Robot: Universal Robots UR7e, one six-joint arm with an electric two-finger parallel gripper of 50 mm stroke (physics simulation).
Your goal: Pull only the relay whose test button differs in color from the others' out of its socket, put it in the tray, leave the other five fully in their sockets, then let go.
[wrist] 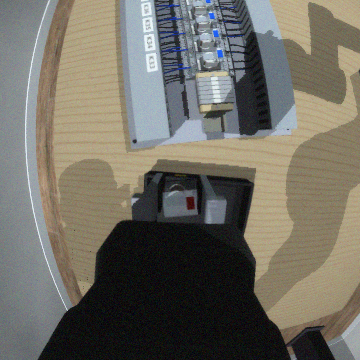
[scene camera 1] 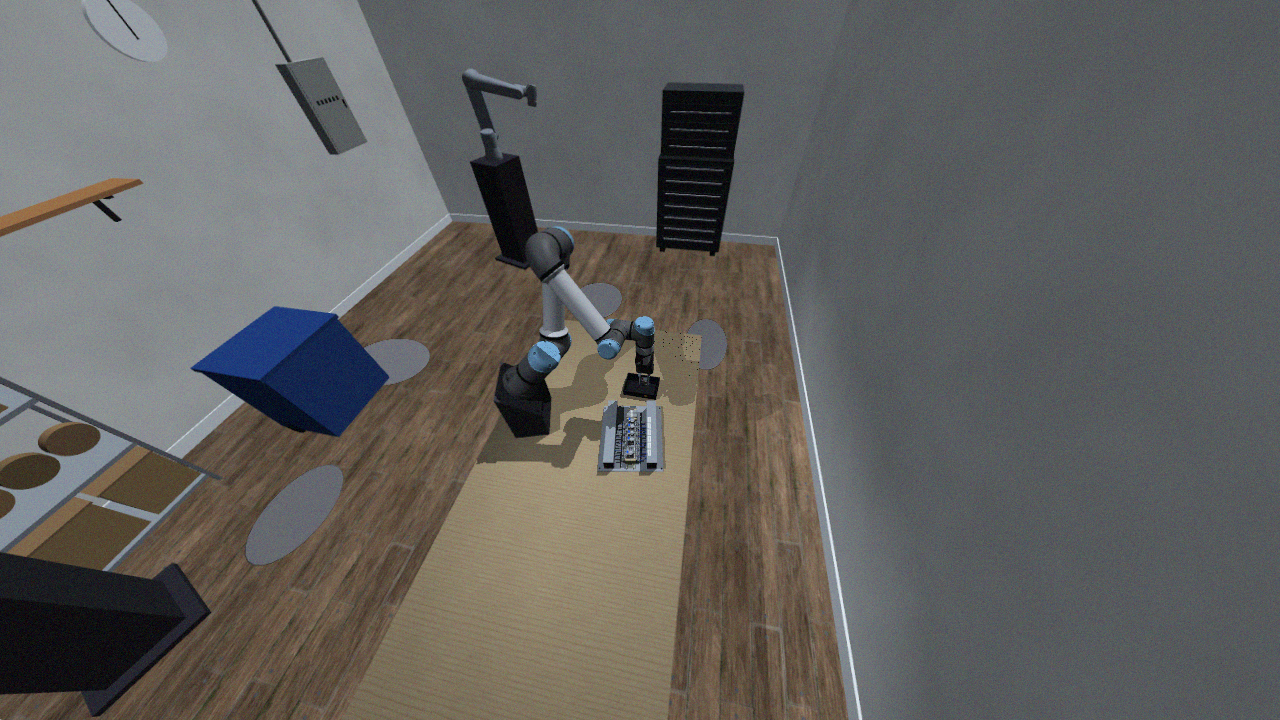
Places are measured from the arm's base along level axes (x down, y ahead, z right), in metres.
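Pixels of known places: gripper, fingertip midpoint: point(wrist: 180, 185) point(scene camera 1: 644, 383); arm's base, origin of the base link: point(scene camera 1: 520, 383).
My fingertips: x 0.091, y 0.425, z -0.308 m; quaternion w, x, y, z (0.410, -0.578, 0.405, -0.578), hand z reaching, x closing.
Note:
For each thing: its top centre in the pictures, then the offset to it from my fingertips. "pt": a spot on its surface instead. Level surfaces: height alone.
- relay with the red test button, middle of its top: point(wrist: 179, 203) dx -0.022, dy -0.003, dz -0.008 m
- black tray, surface spot: point(wrist: 246, 207) pt dx +0.102, dy -0.115, dz -0.022 m
- grey panel, surface spot: point(scene camera 1: 658, 450) pt dx +0.132, dy +0.175, dz +0.201 m
- wooden table top, its level: dx +0.135 m
- beige-ended terminal block, middle of its top: point(wrist: 215, 91) dx +0.089, dy -0.004, dz +0.113 m
My gripper point(scene camera 1: 644, 379) point(wrist: 180, 185) is shut on the relay with the red test button point(wrist: 175, 205), a pale block held upright between the two fingers. It is over the black tray point(scene camera 1: 627, 394) point(wrist: 246, 207), with the relay inside the tray's outline in the wrist view; whether the relay touches the tray floor cannot be told. Several other relays with blue test buttons stand in the socket row on the panel, among them a near relay point(wrist: 208, 61) and another relay point(wrist: 205, 41) behind it. The far end of the row is cut off in the wrist view.
The grey panel point(scene camera 1: 658, 450) point(wrist: 145, 115) with wiring ducts and labels lies on the wooden table top point(scene camera 1: 554, 555) point(wrist: 90, 130), close beside the tray. A beige-ended terminal block point(wrist: 215, 92) stands at its near end. The robot's black base point(scene camera 1: 523, 411) is left of the panel in the scene view.

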